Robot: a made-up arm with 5 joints.
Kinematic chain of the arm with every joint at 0, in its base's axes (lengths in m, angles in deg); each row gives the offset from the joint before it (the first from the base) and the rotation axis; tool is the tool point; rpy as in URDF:
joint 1: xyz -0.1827 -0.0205 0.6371 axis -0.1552 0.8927 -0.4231
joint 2: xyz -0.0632 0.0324 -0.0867 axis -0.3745 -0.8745 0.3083
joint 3: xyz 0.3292 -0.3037 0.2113 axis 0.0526 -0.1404 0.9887
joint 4: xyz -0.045 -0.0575 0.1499 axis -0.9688 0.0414 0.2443
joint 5: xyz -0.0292 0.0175 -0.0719 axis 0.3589 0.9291 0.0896
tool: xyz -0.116 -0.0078 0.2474 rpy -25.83 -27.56 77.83
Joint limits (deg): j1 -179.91..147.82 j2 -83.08..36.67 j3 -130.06..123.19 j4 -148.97..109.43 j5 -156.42..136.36
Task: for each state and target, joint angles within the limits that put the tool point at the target. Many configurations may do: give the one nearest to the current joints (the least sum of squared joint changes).
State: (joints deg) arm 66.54 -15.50 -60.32 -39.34 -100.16
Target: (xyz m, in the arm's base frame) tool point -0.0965 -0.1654 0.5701
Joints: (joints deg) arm 71.65 -26.85 -32.24 -23.52 -91.54
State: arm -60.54 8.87 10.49 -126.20 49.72
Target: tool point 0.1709 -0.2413 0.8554
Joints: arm -50.36 -13.80 25.08 -148.97 73.03
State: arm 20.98 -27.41 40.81 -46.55 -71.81
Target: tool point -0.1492 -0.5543 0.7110
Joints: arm -3.92 -44.65 45.83 -47.96 -62.74
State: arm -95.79 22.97 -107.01 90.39 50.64
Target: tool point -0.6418 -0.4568 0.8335
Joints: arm -96.60 36.67 -130.06 59.15 35.10
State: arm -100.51 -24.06 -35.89 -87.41 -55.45
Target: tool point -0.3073 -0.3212 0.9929
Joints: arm -99.82 -34.84 -27.35 -112.82 -64.50
